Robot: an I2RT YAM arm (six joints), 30 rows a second.
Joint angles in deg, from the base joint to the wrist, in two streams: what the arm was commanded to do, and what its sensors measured. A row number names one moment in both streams.
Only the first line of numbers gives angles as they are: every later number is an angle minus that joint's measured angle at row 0.
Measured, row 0:
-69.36, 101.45, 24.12, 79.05, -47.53, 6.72
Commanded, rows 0 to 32:
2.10, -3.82, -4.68, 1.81, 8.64, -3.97
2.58, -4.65, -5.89, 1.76, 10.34, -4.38
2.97, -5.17, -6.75, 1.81, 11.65, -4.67
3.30, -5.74, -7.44, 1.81, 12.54, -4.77
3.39, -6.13, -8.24, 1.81, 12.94, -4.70
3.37, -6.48, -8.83, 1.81, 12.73, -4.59
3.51, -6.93, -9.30, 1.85, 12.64, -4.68
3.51, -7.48, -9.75, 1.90, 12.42, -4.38
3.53, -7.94, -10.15, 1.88, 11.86, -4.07
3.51, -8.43, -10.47, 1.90, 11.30, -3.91
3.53, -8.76, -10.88, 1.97, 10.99, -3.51
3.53, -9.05, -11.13, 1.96, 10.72, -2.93
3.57, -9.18, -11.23, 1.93, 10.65, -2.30
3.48, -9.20, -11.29, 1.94, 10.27, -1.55
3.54, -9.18, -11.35, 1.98, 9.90, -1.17
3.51, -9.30, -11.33, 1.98, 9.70, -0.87
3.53, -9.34, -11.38, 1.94, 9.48, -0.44
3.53, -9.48, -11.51, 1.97, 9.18, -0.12
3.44, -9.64, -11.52, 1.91, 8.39, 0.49
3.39, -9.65, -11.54, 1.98, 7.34, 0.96
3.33, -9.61, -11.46, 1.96, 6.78, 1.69
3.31, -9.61, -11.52, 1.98, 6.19, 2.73
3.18, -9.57, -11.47, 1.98, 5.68, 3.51
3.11, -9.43, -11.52, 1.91, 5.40, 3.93
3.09, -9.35, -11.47, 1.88, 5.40, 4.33
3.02, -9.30, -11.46, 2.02, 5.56, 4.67
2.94, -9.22, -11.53, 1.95, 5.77, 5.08
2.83, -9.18, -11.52, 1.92, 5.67, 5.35
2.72, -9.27, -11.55, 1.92, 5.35, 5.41
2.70, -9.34, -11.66, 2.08, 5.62, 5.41
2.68, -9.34, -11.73, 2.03, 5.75, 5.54
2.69, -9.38, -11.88, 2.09, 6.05, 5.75
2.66, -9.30, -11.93, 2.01, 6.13, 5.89
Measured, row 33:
2.79, -8.48, -11.15, 0.74, 6.95, 3.15
